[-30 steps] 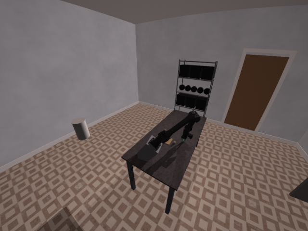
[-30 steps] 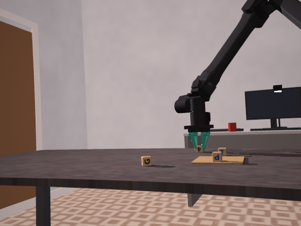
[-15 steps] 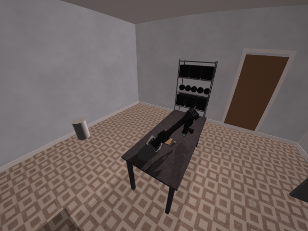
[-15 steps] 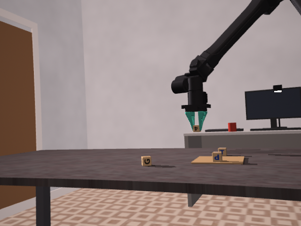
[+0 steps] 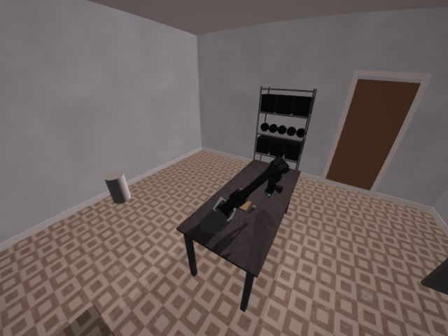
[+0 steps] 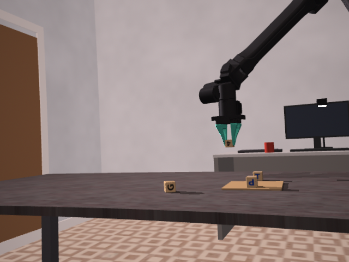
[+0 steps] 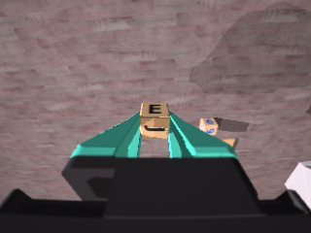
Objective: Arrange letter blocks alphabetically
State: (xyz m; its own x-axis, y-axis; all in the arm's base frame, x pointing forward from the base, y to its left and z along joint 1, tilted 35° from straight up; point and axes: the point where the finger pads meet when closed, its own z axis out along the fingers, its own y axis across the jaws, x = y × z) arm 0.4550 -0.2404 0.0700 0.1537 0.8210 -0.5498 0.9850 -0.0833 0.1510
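Now: hand 90 mm past the mat, 230 mm to the right of it and 110 mm above it. Round my hand: block: 90 mm behind, 100 mm to the left, 100 mm below.
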